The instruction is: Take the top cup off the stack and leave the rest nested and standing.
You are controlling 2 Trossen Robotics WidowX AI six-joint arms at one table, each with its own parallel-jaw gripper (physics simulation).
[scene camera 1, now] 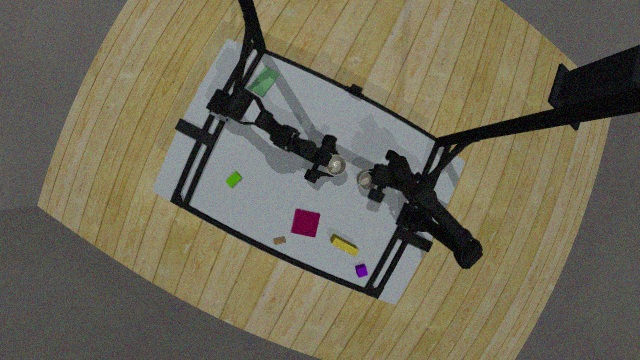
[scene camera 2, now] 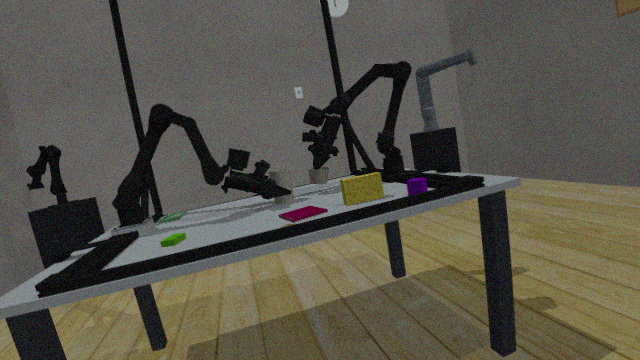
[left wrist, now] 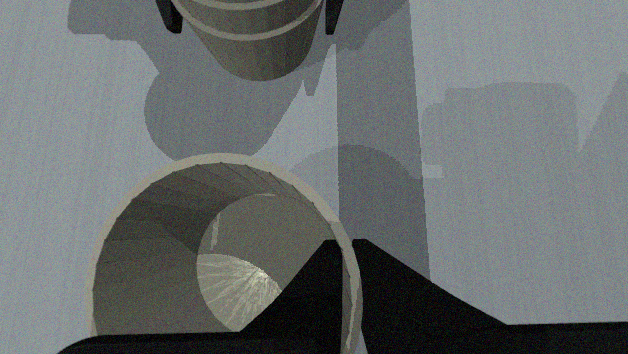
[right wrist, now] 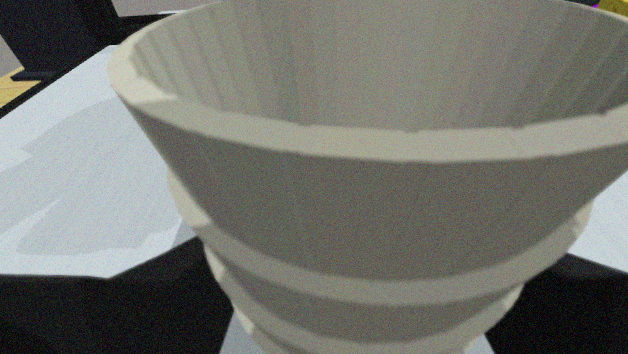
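Seen in the pictures: left gripper, between the fingertips: [scene camera 1: 368, 171] [left wrist: 344, 253]; right gripper, between the fingertips: [scene camera 1: 337, 167] [scene camera 2: 289, 191] [left wrist: 251, 32]; left arm's base, origin of its link: [scene camera 1: 411, 218] [scene camera 2: 395, 173]; right arm's base, origin of its link: [scene camera 2: 132, 223].
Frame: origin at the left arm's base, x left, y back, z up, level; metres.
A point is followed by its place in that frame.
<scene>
The removed grey-beige cup [scene camera 1: 364, 180] @(y -0.263, x -0.060, z 0.020 m) [scene camera 2: 320, 176] @(y -0.270, x -0.031, z 0.043 m) [left wrist: 145, 290] @(y -0.263, x -0.033, z 0.045 m) is upright, right of the stack and apart from it. My left gripper [scene camera 2: 317, 167] @(y -0.271, x -0.096, z 0.056 m) [left wrist: 344, 253] @(y -0.271, x -0.096, z 0.056 m) is shut on its wall at the rim. The cup is low at the table; whether its base touches is unclear. The remaining nested cups [scene camera 1: 336, 165] @(y -0.390, x -0.067, z 0.041 m) [scene camera 2: 282, 177] [left wrist: 260, 57] [right wrist: 375, 210] stand upright as a stack, with several rims showing one below another. My right gripper [left wrist: 251, 32] @(y -0.379, x -0.063, z 0.013 m) is shut around the stack, one finger on each side. The fingertips are hidden behind the stack in the right wrist view.
A magenta plate [scene camera 1: 305, 223] @(y -0.405, x 0.189, z -0.013 m) [scene camera 2: 303, 214] @(y -0.410, x 0.221, z -0.013 m), yellow block [scene camera 1: 344, 246] @(y -0.236, x 0.205, z 0.049 m) [scene camera 2: 362, 188] @(y -0.236, x 0.220, z 0.016 m), purple cube [scene camera 1: 361, 270] @(y -0.116, x 0.282, z 0.019 m) [scene camera 2: 417, 186] @(y -0.120, x 0.306, z 0.004 m) and tan block [scene camera 1: 279, 240] @(y -0.474, x 0.297, z -0.013 m) lie toward the front. A bright green block [scene camera 1: 233, 179] @(y -0.739, x 0.143, z -0.006 m) [scene camera 2: 173, 239] @(y -0.735, x 0.171, z -0.007 m) and pale green piece [scene camera 1: 264, 81] @(y -0.793, x -0.273, z -0.012 m) [scene camera 2: 172, 217] @(y -0.792, x -0.231, z -0.011 m) lie left. A black frame borders the table.
</scene>
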